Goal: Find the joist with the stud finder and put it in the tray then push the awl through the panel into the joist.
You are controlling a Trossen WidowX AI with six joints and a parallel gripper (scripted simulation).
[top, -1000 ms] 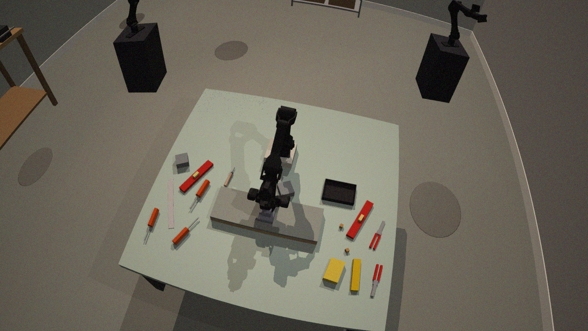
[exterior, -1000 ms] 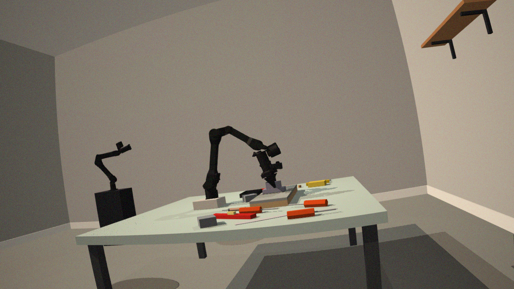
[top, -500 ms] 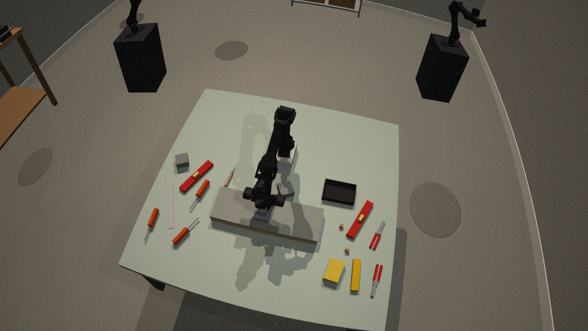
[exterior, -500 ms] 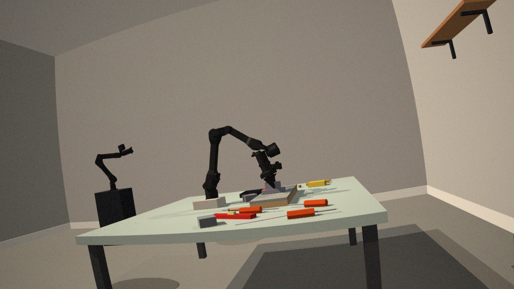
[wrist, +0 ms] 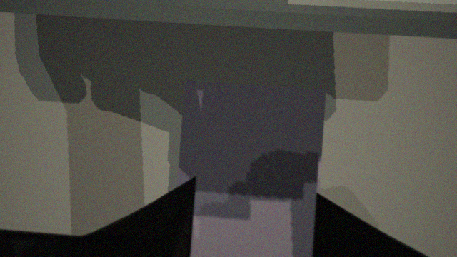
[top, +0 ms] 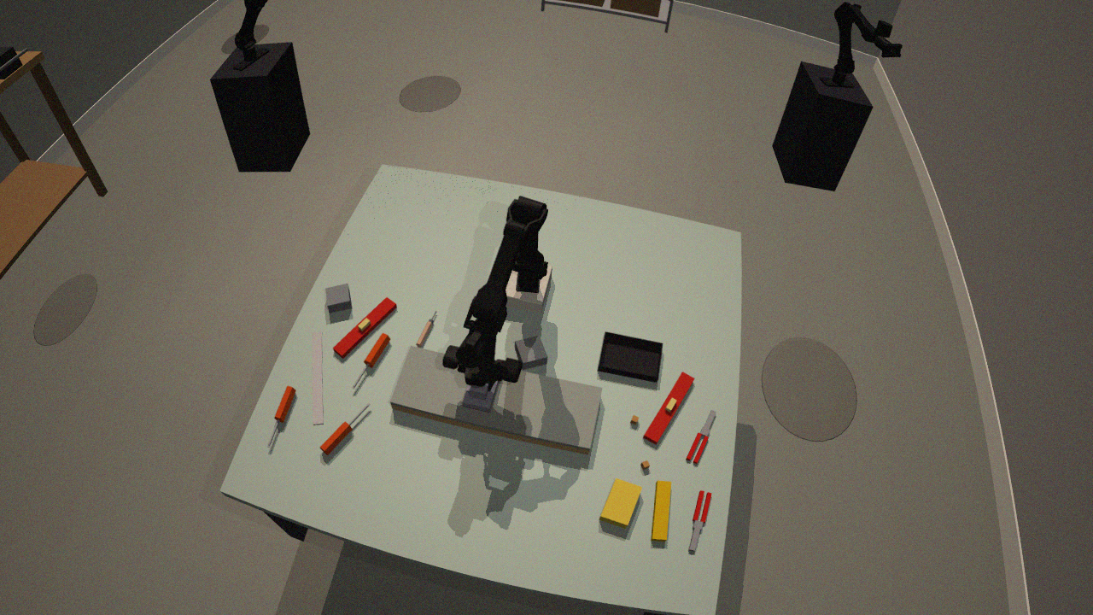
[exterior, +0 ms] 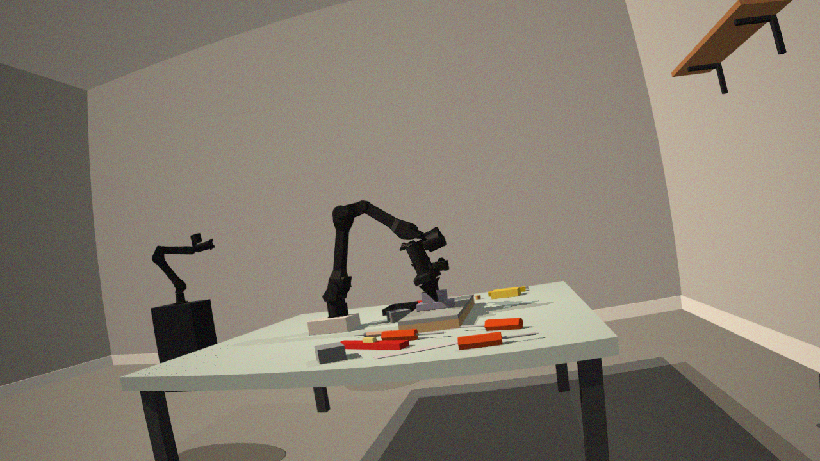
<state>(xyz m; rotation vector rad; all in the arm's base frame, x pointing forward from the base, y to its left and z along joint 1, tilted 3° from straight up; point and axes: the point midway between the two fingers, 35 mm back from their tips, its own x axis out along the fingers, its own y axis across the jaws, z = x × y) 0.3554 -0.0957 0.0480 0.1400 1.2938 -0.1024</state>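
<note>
The dark tray is 39 cm to the left of my gripper tip, 16 cm behind it and 5 cm below it. Also, from my gripper tip: grey stud finder (2 cm behind, 2 cm above); white strip (47 cm to the right, 6 cm below, 2 cm behind); awl (22 cm behind, 17 cm to the right, 6 cm below).
</note>
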